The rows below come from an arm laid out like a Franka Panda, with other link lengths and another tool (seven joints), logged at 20 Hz.
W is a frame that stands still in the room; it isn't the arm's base.
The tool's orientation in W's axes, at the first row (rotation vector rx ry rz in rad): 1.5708, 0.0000, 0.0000
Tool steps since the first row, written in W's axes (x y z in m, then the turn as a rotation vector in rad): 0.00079, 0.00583, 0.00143, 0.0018, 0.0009, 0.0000; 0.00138, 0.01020, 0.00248, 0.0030, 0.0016, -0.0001; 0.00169, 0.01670, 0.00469, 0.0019, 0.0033, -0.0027; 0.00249, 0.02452, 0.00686, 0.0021, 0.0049, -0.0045; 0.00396, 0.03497, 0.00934, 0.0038, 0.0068, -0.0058
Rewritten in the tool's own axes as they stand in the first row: 0.00079, 0.00143, -0.00583, 0.0018, 0.0000, -0.0009; 0.00138, 0.00248, -0.01020, 0.0030, -0.0001, -0.0016; 0.00169, 0.00469, -0.01670, 0.0019, -0.0027, -0.0033; 0.00249, 0.00686, -0.02452, 0.0021, -0.0045, -0.0049; 0.00396, 0.00934, -0.03497, 0.0038, -0.0058, -0.0068
